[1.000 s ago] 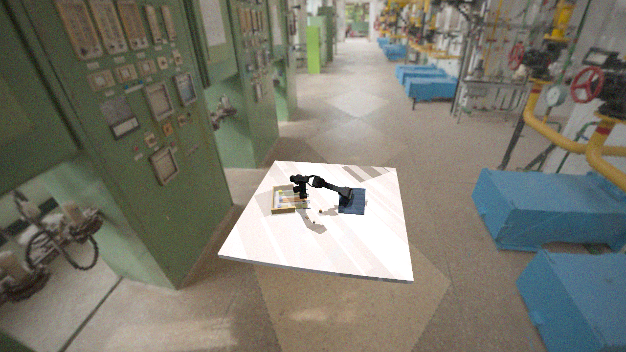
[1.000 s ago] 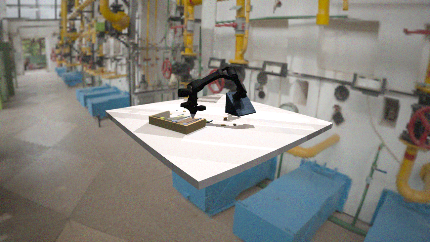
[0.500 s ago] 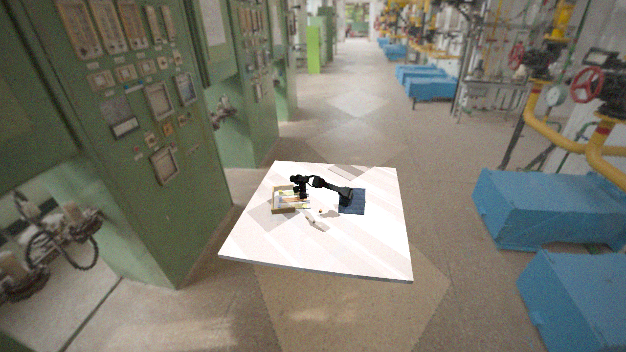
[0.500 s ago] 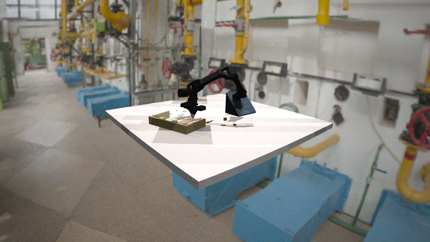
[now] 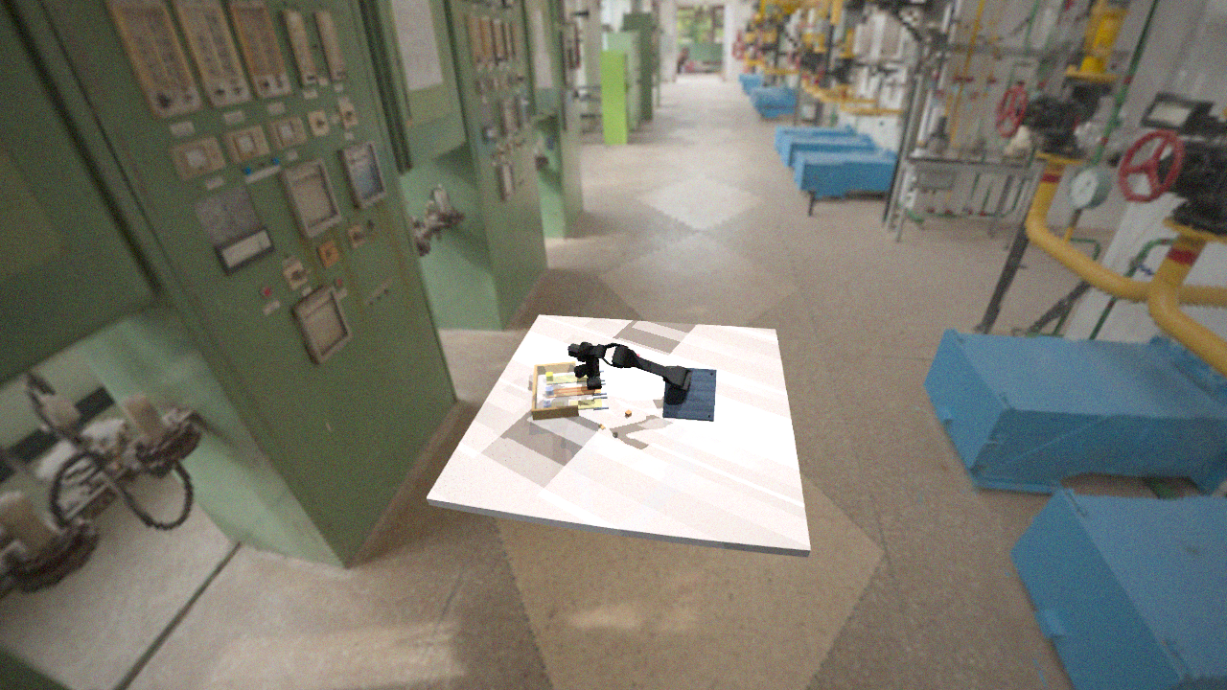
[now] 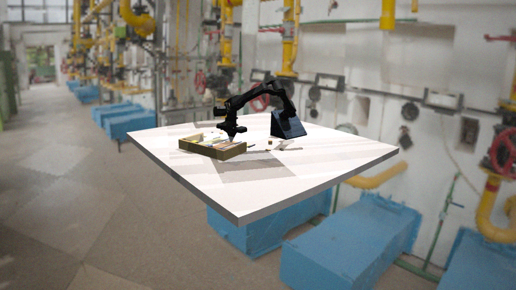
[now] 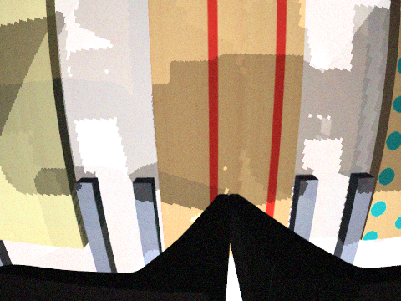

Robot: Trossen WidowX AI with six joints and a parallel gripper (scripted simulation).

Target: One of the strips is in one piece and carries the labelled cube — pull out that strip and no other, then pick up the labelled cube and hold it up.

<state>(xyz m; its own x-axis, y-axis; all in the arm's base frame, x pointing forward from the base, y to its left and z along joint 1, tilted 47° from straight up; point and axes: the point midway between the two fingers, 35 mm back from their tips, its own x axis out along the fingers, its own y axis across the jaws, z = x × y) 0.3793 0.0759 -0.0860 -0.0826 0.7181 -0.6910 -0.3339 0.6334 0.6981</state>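
The pale yellow strip lies 1 cm ahead of my gripper tip and 10 cm to the left of it.
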